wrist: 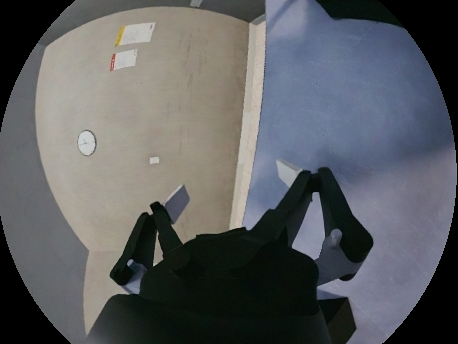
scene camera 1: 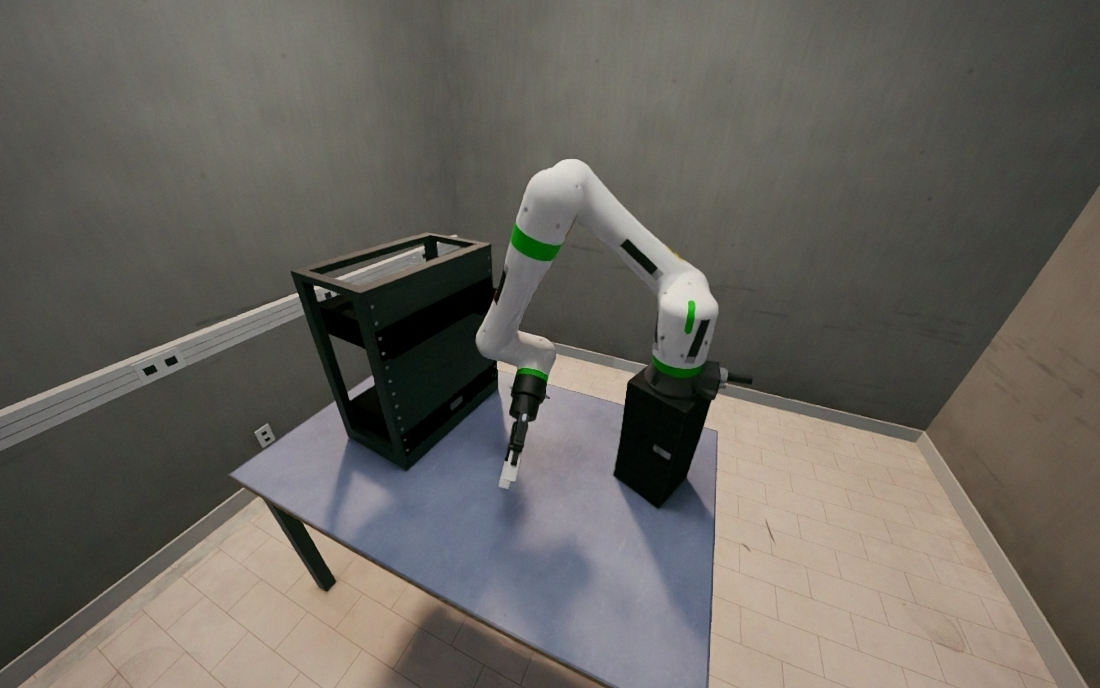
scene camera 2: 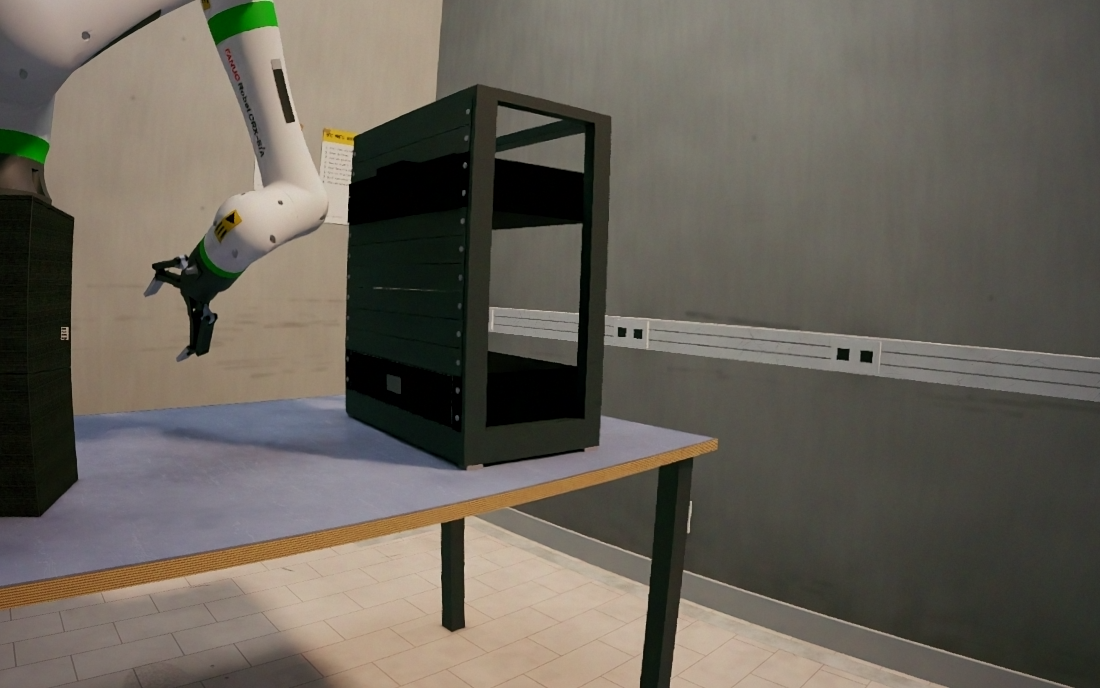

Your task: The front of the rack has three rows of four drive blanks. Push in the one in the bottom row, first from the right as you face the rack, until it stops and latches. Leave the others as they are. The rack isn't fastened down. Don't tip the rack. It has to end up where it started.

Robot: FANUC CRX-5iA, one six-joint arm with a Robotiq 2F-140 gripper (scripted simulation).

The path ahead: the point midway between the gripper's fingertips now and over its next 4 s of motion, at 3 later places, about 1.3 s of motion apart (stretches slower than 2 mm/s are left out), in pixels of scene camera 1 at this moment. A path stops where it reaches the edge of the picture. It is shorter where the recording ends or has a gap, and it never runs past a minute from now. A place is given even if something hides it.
My gripper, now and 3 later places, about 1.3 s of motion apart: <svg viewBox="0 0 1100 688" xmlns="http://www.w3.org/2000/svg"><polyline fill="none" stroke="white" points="506,484 475,370 505,314 482,311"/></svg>
